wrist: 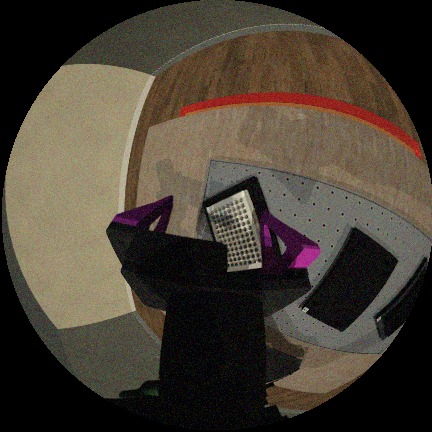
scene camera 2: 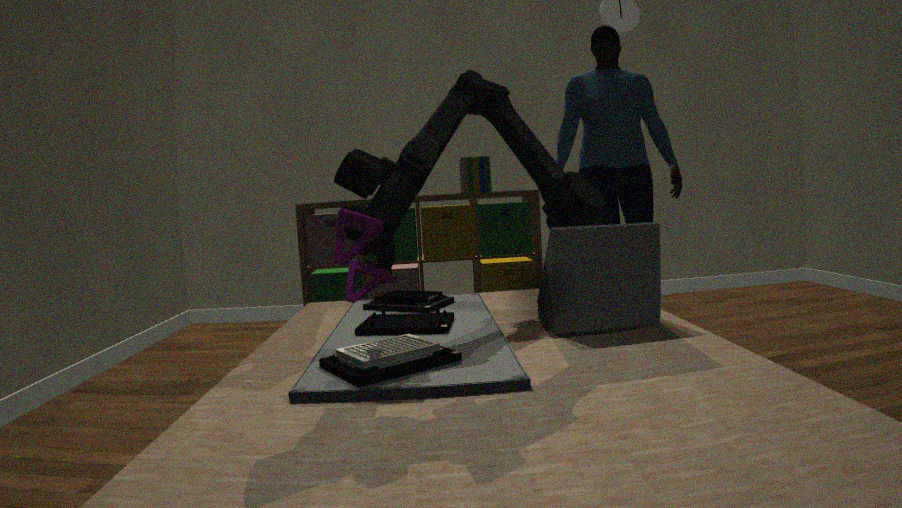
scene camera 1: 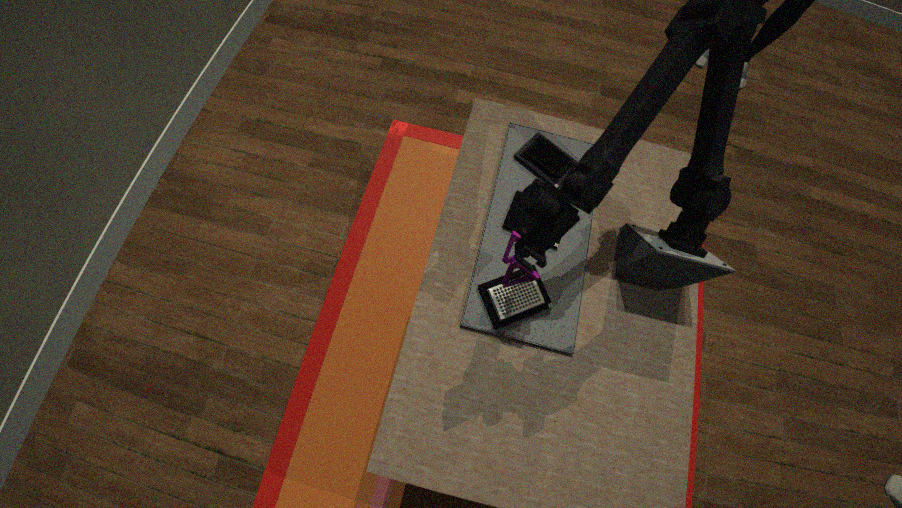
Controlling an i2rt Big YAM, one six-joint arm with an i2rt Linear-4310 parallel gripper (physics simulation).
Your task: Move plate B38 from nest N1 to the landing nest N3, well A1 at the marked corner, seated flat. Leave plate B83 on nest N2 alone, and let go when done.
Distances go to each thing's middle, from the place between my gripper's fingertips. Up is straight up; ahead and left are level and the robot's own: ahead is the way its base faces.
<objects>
Right now my hand is 10 cm above the black holder with white grid [scene camera 2: 392, 351], 6 cm past it and 2 cm to the right of it.
</objects>
